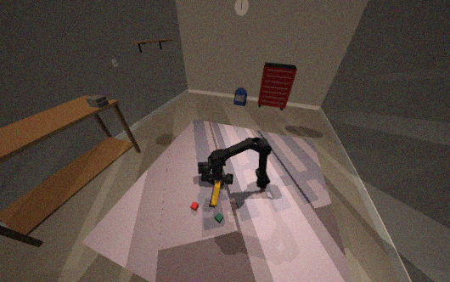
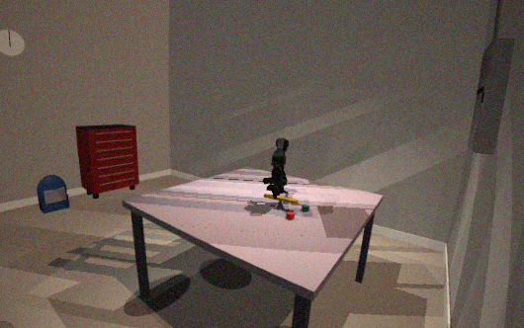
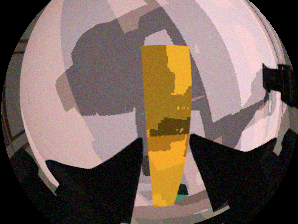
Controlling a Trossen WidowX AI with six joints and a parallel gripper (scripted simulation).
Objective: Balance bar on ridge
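My gripper tip is 3 cm to the right of the yellow bar. Also, from my gripper tip: green cube 17 cm to the left, 7 cm behind, 4 cm below; red cube 15 cm to the left, 9 cm ahead, 4 cm below.
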